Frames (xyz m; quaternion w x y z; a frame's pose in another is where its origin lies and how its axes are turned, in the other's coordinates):
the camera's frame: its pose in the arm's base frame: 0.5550 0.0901 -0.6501 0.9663 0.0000 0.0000 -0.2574
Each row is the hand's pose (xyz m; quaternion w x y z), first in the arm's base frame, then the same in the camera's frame.
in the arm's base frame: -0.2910 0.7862 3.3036 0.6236 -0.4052 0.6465 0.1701
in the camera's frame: -1.0802 0.1830 3.9537 0.5588 -0.5580 0.5204 0.3249
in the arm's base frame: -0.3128 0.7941 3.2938 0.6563 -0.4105 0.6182 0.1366
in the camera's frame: -1.1030 0.1790 3.9439 0.5990 -0.5558 0.4917 0.3009
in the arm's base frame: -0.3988 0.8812 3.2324 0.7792 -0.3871 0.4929 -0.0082
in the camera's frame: -1.2209 0.2118 3.8825 0.7550 -0.5009 0.3766 0.1926
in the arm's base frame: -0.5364 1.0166 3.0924 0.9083 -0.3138 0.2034 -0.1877
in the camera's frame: -1.4077 0.2608 3.7425 0.9260 -0.3556 0.1158 0.0524
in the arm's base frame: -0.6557 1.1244 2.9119 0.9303 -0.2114 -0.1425 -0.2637
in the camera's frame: -1.5648 0.2950 3.5620 0.9668 -0.1676 -0.1921 -0.0154
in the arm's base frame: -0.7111 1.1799 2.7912 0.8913 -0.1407 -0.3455 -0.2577
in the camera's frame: -1.6405 0.3156 3.4413 0.9276 -0.0470 -0.3701 -0.0196
